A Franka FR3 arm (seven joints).
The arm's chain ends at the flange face. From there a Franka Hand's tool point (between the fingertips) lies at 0.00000 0.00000 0.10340 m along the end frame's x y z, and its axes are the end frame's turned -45 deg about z.
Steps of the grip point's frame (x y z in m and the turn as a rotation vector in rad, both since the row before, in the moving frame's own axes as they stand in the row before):
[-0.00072 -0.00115 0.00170 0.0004 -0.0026 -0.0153]
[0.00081 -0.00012 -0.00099 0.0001 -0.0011 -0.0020]
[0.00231 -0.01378 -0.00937 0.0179 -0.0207 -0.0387]
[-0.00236 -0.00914 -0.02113 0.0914 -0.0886 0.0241]
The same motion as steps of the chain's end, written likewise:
[-0.00110 -0.00047 0.00170 -0.0016 -0.0021 -0.0153]
[0.00058 -0.00073 -0.00099 -0.0007 -0.0008 -0.0020]
[-0.00529 -0.01164 -0.00933 -0.0020 -0.0273 -0.0387]
[0.00499 -0.00443 -0.02029 0.0020 -0.1273 0.0241]

